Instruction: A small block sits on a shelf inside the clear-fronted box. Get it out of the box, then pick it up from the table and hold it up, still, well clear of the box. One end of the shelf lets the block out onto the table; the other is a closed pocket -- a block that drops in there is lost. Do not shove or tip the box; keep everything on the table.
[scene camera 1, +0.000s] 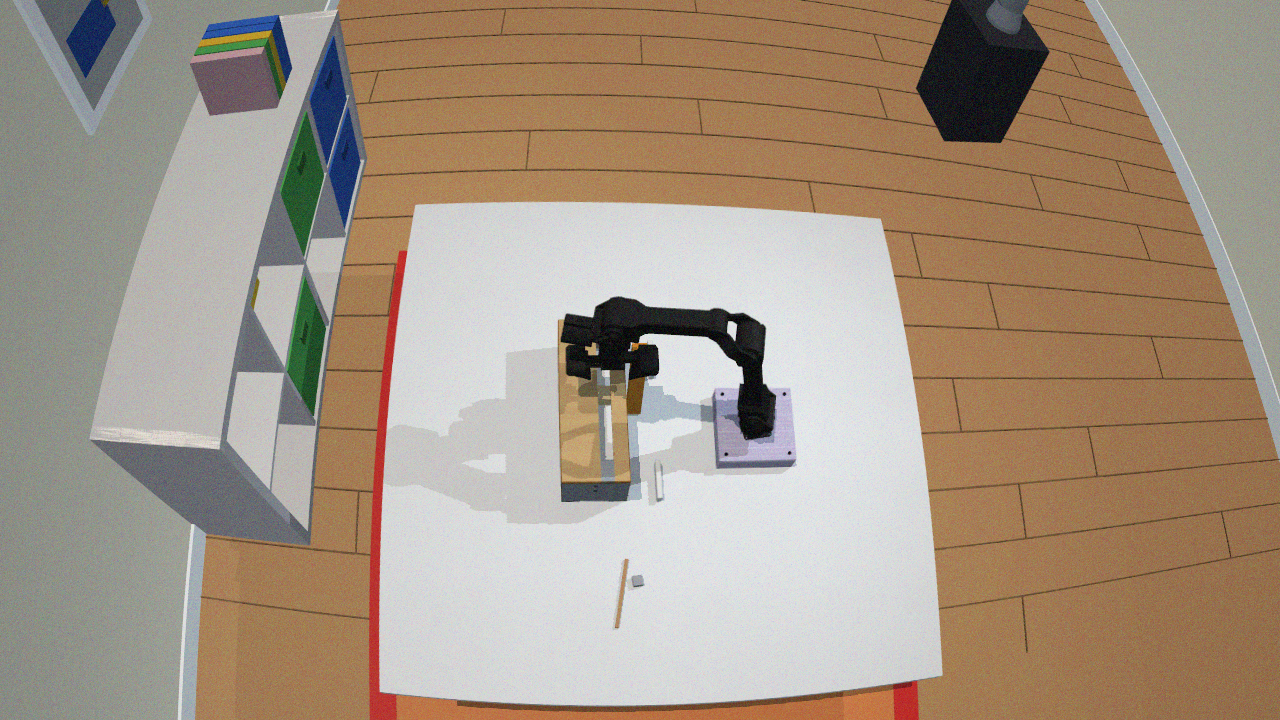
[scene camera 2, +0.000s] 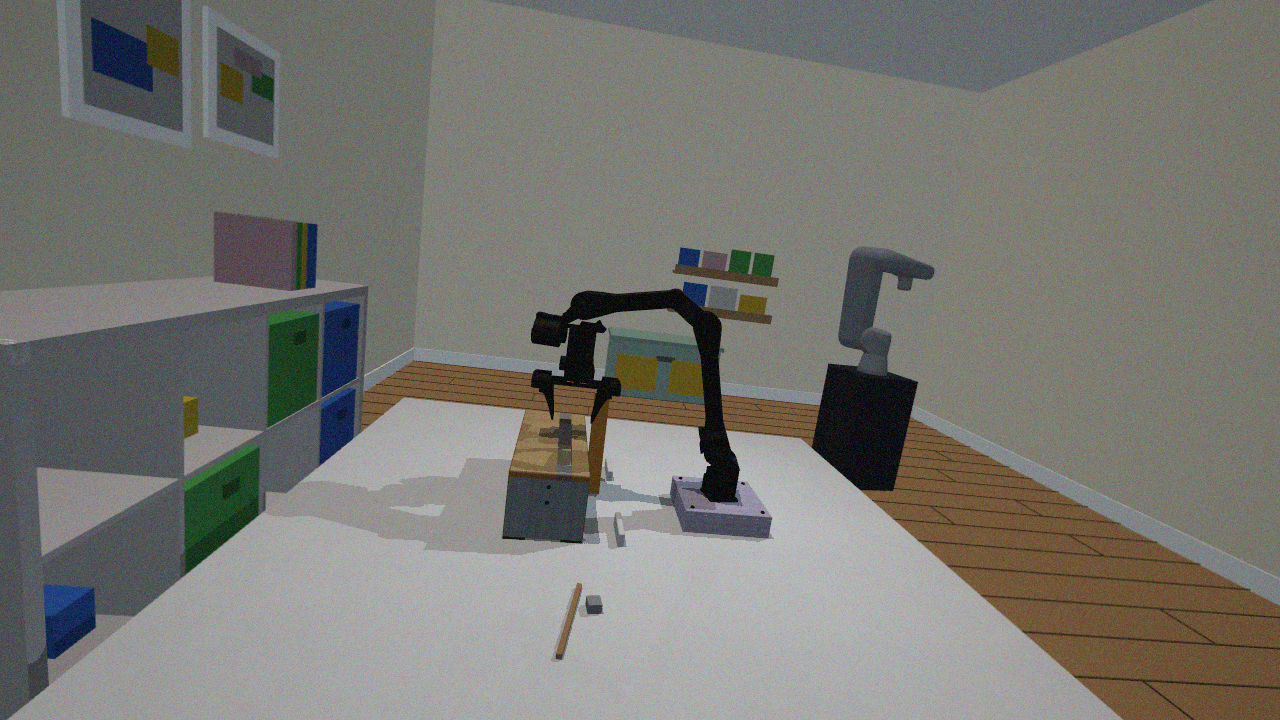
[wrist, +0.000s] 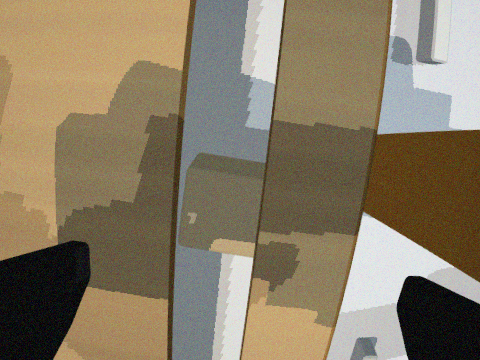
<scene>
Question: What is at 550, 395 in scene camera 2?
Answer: My gripper.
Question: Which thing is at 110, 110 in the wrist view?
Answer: A box.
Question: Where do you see my gripper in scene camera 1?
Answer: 609, 378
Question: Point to my gripper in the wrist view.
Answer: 248, 281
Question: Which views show the box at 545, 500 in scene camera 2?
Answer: Scene camera 1, scene camera 2 and the wrist view: all of them.
</scene>
